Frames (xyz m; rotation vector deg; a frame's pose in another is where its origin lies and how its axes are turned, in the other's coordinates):
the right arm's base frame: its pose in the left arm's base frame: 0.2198 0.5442 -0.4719 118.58 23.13 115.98
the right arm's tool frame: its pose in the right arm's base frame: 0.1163 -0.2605 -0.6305 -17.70 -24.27 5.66
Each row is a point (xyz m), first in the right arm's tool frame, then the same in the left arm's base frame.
Working: the right arm's tool frame: its pose in the left arm's base frame: -0.4196 0.8063 -0.4340 129.68 -4.76 86.61

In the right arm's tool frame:
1: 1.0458 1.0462 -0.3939
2: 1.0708 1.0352 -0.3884
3: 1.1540 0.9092 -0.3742
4: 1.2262 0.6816 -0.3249
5: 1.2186 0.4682 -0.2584
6: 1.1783 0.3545 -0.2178
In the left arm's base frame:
1: -0.6222 0.1834 0.9496
2: -0.6041 0.1958 0.9669
3: -0.5233 0.3202 0.9983
4: -0.3884 0.5223 0.9774
5: -0.2751 0.6909 0.8839
6: -0.2251 0.7724 0.7999

